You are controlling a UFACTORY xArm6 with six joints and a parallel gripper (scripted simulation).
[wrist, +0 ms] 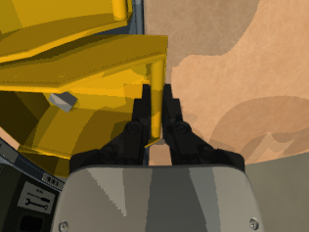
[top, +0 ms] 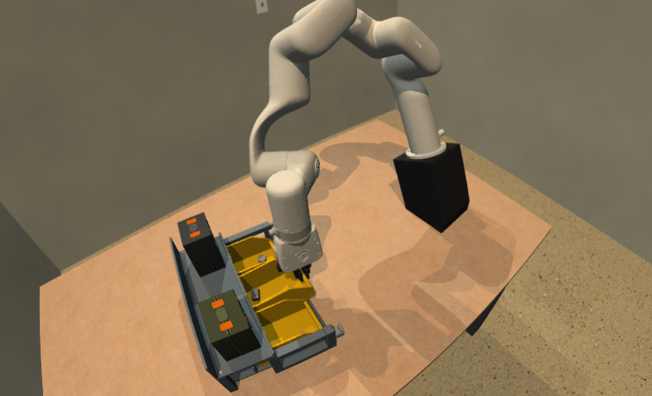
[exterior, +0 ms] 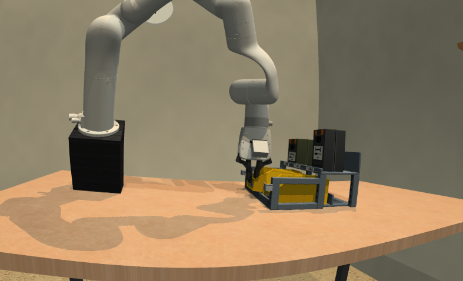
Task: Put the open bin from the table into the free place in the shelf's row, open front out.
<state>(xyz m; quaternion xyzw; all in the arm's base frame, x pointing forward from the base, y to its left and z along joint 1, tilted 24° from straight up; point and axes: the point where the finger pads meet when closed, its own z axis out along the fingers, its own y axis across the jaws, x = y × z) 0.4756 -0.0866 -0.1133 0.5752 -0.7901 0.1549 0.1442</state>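
The shelf lip is 1 cm ahead of my hand and 6 cm below it. The rest, counted from my hand: black box: 16 cm ahead, 17 cm to the right, 10 cm above; olive box: 23 cm ahead, 5 cm to the left, 8 cm above.
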